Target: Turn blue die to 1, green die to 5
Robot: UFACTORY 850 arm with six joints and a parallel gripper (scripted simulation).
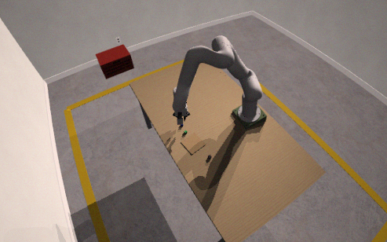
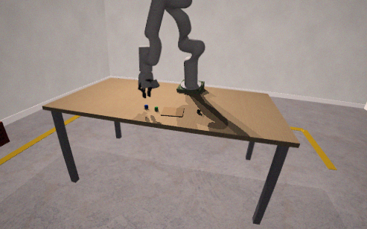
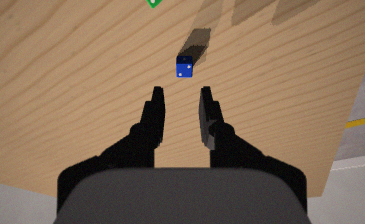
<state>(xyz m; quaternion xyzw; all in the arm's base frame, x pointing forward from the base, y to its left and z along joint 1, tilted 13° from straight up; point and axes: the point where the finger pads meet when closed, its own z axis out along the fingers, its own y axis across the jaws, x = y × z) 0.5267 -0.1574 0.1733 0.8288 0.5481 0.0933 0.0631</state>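
Right now the blue die is 9 cm below my hand and 1 cm to the right of it. Also, from my hand: mat 19 cm to the left, 10 cm below, 1 cm behind; black die 36 cm to the left, 9 cm below, 7 cm behind; green die 9 cm below, 7 cm to the left.
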